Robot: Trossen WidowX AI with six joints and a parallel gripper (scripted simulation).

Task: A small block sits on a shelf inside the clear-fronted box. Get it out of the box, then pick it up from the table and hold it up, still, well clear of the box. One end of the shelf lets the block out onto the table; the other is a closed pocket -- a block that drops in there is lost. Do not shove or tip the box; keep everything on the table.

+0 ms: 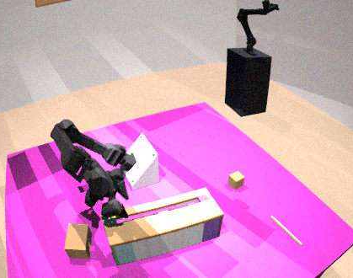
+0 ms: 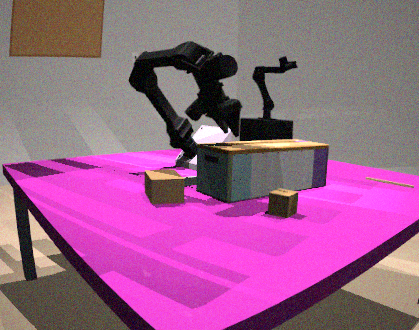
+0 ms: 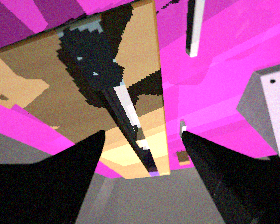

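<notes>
Right now the long box is 1 cm ahead of my gripper tip, 10 cm to the left of it and 9 cm below it. Round my gripper tip: thin stick 22 cm ahead, 53 cm to the left, 15 cm below.
</notes>
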